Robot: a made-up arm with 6 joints.
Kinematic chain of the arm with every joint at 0, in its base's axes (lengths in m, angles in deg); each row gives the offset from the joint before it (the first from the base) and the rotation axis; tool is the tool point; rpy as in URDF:
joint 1: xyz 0 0 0.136 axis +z
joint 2: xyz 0 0 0 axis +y
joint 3: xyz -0.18 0 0.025 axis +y
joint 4: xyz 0.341 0 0.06 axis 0.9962 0 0.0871
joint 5: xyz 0 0 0 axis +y
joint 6: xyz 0.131 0 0.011 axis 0.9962 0 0.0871
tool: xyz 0 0 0 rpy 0 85 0
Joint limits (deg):
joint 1: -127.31..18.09
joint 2: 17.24..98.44
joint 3: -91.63..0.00
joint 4: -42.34..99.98
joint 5: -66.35..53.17
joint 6: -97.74..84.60
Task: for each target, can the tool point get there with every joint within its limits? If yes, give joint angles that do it. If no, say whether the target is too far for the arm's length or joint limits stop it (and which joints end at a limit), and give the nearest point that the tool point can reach.
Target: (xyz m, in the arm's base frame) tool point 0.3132 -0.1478 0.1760
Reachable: yes | joints -24.03 49.46 -15.38 4.91 -41.86 57.48
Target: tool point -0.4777 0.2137 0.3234
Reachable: no: joint limits stop it (at a limit: joint 1, joint 2, joint 5) | nearest point -0.2214 -0.0922 0.3575 | short by 0.401 m
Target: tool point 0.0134 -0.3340 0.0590
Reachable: yes | joints -80.92 68.98 -34.68 -29.79 36.98 -12.21
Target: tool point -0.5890 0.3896 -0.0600
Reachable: no: too far | nearest point -0.1291 0.0289 -0.0887 | short by 0.585 m
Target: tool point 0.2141 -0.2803 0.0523
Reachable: yes | joints -43.37 70.95 -24.98 67.61 -28.04 -64.81
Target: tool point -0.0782 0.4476 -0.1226
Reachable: no: joint limits stop it (at a limit: joint 1, joint 2, joint 5) | nearest point 0.0284 0.1203 -0.1139 | short by 0.344 m
